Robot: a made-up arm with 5 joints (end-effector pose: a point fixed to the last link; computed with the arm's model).
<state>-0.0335 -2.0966 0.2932 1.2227 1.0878</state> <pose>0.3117 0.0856 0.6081 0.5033 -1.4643 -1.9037</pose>
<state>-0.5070 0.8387 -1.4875 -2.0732 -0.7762</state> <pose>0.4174 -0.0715 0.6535 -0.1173 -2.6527 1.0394</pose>
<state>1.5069 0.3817 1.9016 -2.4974 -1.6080</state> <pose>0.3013 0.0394 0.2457 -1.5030 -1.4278 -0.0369</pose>
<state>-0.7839 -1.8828 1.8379 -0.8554 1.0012</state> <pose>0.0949 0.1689 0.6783 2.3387 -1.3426 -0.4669</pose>
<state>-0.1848 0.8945 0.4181 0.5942 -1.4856</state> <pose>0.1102 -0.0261 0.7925 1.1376 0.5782 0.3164</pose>
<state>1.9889 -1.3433 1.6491 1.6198 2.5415</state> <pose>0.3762 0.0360 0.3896 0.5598 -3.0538 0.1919</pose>
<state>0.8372 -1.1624 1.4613 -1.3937 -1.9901</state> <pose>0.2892 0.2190 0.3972 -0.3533 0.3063 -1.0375</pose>
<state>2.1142 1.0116 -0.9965 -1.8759 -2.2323</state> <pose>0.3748 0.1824 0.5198 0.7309 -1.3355 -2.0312</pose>
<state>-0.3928 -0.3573 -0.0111 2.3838 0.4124</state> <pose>0.3447 0.0415 0.7359 1.1151 -2.0208 -1.8568</pose>
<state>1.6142 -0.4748 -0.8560 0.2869 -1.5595</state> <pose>0.2894 0.1258 0.5128 -1.0628 1.5733 -0.5101</pose>
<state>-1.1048 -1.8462 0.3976 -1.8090 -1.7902</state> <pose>0.1287 -0.1211 0.6904 1.6174 0.8643 0.6507</pose>
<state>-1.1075 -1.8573 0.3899 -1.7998 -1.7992</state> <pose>0.1302 -0.1241 0.6885 1.6347 0.8789 0.6605</pose>
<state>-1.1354 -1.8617 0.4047 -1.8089 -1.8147</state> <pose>0.1306 -0.1287 0.6873 1.6618 0.8744 0.6754</pose>
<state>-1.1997 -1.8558 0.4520 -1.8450 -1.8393</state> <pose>0.1291 -0.1356 0.6867 1.7025 0.8405 0.6981</pose>
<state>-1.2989 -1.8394 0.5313 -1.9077 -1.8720</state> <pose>0.1261 -0.1449 0.6864 1.7543 0.7770 0.7275</pose>
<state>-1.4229 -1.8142 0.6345 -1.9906 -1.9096</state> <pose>0.1221 -0.1561 0.6853 1.8111 0.6903 0.7601</pose>
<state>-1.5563 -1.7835 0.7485 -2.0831 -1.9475</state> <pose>0.1182 -0.1679 0.6829 1.8653 0.5920 0.7913</pose>
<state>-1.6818 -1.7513 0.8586 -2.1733 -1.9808</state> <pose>0.1151 -0.1789 0.6794 1.9097 0.4959 0.8166</pose>
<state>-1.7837 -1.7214 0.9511 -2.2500 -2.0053</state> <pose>0.1131 -0.1873 0.6759 1.9394 0.4148 0.8322</pose>
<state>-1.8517 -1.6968 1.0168 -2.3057 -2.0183</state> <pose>0.1118 -0.1922 0.6738 1.9521 0.3571 0.8367</pose>
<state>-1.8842 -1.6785 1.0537 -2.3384 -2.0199</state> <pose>0.1109 -0.1934 0.6740 1.9492 0.3243 0.8304</pose>
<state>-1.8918 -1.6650 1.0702 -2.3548 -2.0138</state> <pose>0.1102 -0.1921 0.6760 1.9359 0.3088 0.8173</pose>
